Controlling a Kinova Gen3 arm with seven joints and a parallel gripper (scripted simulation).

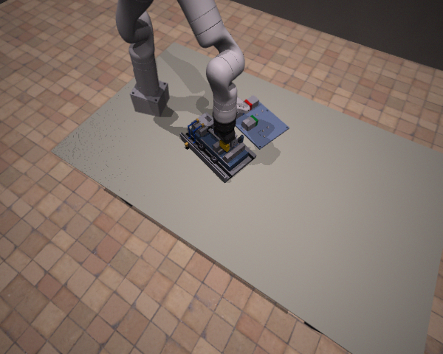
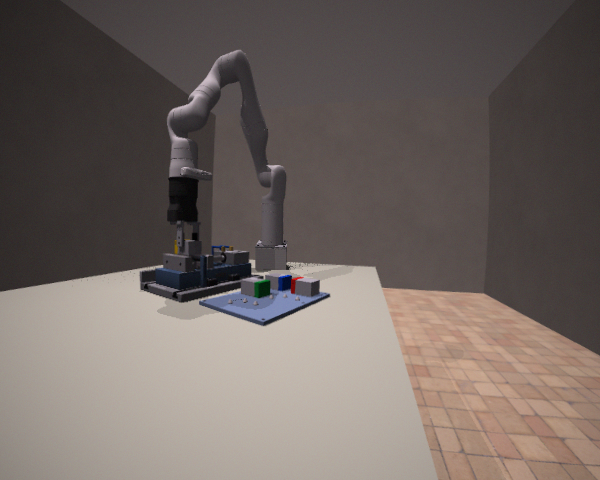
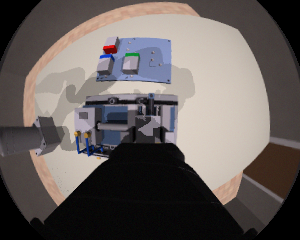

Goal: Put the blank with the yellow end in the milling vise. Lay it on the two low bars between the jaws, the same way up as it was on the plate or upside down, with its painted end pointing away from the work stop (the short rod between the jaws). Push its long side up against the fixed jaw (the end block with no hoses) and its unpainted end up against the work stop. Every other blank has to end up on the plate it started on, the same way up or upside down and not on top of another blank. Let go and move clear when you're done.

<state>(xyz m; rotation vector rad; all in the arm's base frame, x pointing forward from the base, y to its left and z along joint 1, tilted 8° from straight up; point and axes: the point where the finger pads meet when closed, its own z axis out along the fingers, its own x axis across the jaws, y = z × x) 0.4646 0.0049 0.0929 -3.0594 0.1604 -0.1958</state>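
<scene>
Right now my hand is 2 cm above the yellow-ended blank. From my hand the other things lie so: green-ended blank (3 cm behind, 20 cm to the left, 11 cm below); then fixed jaw (4 cm ahead, 6 cm below); then milling vise (6 cm behind, 1 cm to the left, 10 cm below).
</scene>
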